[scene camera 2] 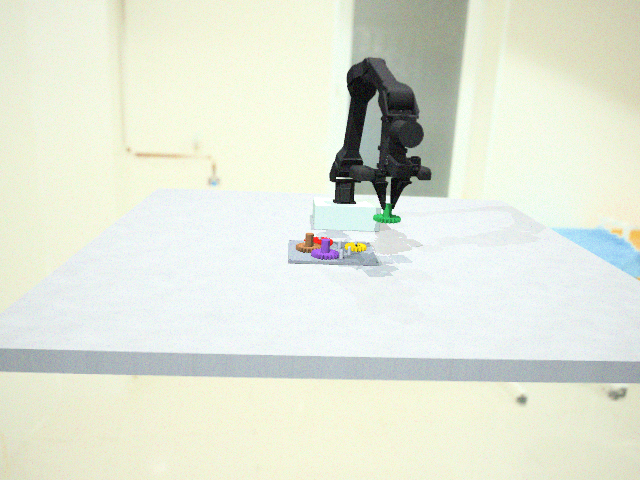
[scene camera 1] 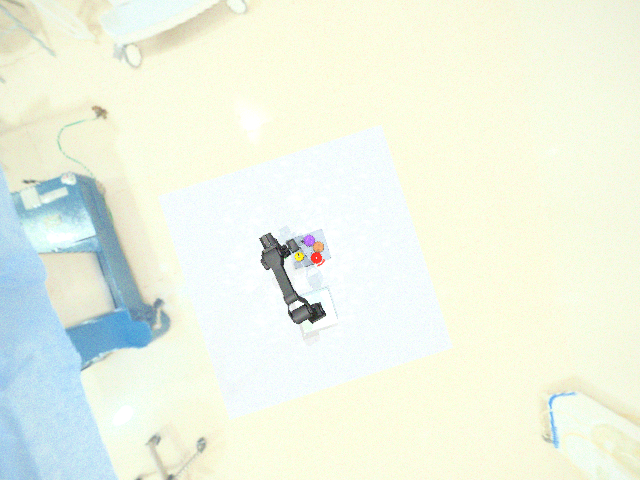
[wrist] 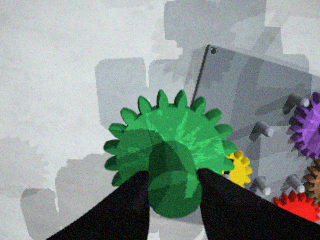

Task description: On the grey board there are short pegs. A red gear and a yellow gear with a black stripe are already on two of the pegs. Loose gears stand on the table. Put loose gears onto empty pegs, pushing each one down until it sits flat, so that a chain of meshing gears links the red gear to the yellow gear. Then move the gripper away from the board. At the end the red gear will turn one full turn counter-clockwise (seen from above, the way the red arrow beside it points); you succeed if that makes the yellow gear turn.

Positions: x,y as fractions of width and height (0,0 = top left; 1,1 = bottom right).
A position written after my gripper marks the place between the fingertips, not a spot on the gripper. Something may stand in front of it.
Observation:
My gripper (scene camera 2: 0.61,0.44) carries a green gear (wrist: 0.54,0.59).
My gripper also shows in the wrist view (wrist: 0.54,0.75).

